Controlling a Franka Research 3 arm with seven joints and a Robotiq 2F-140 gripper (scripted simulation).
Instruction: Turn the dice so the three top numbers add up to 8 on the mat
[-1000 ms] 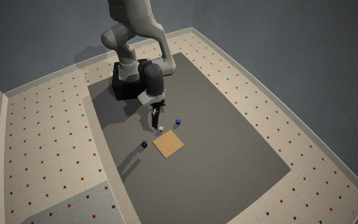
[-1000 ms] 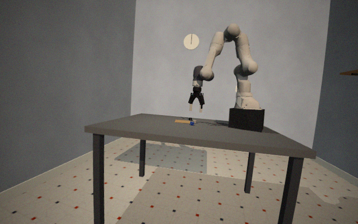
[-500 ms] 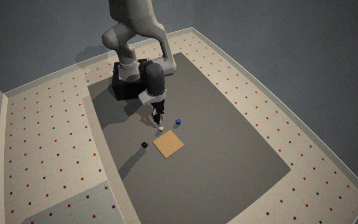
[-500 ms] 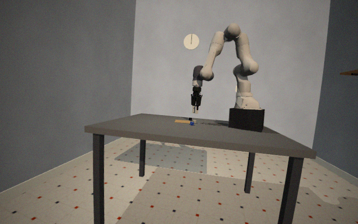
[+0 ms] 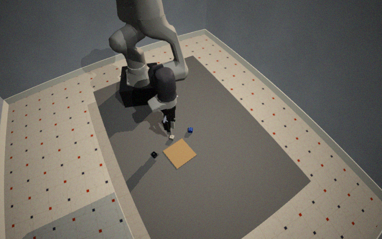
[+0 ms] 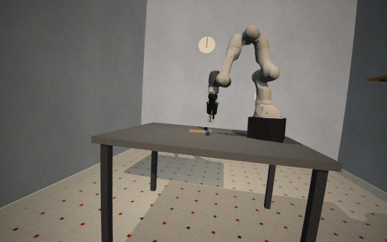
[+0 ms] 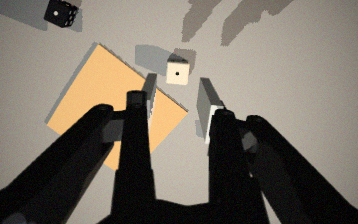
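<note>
The white die is 11 cm below my hand. The rest, counted from my hand: blue die (12 cm to the left, 11 cm below); then black die (13 cm to the right, 11 cm below, 6 cm ahead); then tan mat (12 cm below, 11 cm ahead).
</note>
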